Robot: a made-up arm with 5 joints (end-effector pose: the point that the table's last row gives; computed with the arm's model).
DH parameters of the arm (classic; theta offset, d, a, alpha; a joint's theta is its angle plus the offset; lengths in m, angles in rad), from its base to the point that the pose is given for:
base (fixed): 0 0 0.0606 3.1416
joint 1: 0 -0.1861 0.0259 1.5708
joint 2: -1.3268 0 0.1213 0
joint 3: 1.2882 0 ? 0
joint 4: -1.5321 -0.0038 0 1.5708
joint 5: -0.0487 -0.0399 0 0
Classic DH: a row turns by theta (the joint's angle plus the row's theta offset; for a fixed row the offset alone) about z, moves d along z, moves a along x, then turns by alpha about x.
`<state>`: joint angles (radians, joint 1 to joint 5).
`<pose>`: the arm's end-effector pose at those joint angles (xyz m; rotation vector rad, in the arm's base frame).
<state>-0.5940 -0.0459 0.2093 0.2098 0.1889</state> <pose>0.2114 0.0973 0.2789 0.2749 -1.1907 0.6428</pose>
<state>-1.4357 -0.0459 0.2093 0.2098 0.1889</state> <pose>0.0885 0.1773 0.2789 0.7941 -1.0494 1.3673</pose>
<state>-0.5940 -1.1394 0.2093 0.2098 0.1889</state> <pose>0.0743 0.0047 0.3651 0.5220 -2.2610 0.3772</pose>
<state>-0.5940 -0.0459 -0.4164 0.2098 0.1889</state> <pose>0.2037 0.0921 0.3597 0.4171 -1.8066 0.5156</pose>
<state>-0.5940 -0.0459 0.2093 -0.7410 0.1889</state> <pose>0.2083 0.0952 0.3152 0.4902 -2.1232 0.4238</pose>
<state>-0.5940 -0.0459 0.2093 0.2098 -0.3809</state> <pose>0.2114 0.0973 0.2789 0.5871 -1.0451 0.1442</pose>
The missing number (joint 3, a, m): 0.0932
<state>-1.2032 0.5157 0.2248 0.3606 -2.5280</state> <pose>0.1355 0.1840 0.1783 0.4824 0.1594 -1.3465</pose>
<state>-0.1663 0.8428 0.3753 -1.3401 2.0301</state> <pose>0.2668 0.0308 0.1612 -1.5541 -1.2143 1.5342</pose>
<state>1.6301 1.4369 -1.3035 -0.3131 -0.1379</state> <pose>0.0403 -0.2778 0.1711 -1.2866 -1.4618 -1.2818</pose>
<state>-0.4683 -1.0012 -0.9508 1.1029 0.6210</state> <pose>0.0007 -0.0346 0.3893 -0.1287 -2.4723 0.4645</pose>
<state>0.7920 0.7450 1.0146 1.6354 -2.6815</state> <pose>0.1103 -0.0558 0.1706 1.9097 -1.3112 1.7605</pose>
